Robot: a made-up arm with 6 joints.
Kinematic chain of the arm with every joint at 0, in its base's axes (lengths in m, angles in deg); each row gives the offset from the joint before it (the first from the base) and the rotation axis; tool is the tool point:
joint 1: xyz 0 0 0.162 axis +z
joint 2: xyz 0 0.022 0 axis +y
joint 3: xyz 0 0 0.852 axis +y
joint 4: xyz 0 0 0.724 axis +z
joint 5: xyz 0 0 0 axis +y
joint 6: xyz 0 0 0.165 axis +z
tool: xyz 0 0 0
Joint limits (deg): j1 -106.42..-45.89 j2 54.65..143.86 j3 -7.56..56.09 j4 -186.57..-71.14 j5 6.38..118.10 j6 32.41..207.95
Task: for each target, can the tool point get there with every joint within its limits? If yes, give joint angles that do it. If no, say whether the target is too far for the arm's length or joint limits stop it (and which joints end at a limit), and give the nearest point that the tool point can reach.
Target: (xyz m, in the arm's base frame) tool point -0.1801 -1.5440 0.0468
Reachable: yes | joints -91.52 85.98 20.92 -102.47 91.72 46.03
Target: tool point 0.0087 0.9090 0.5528
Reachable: no: joint limits stop it (at a limit: joint 1, joint 2, joint 3, joint 4, joint 5) | nearest point 0.7724 -0.7412 1.2009 | short by 1.930 m
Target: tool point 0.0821 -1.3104 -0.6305
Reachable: yes | joints -87.08 115.10 26.55 -177.52 107.67 116.46
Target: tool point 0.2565 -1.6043 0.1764
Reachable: yes | joints -77.79 74.83 34.72 -122.75 52.84 159.96
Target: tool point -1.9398 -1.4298 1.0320
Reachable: no: too far | nearest point -0.5480 -1.3881 0.8356 | short by 1.406 m
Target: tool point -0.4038 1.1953 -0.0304
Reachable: no: joint limits stop it (at a limit: joint 1, joint 2, joint 3, joint 4, joint 5) | nearest point -0.1782 -0.1953 -1.1175 | short by 1.779 m
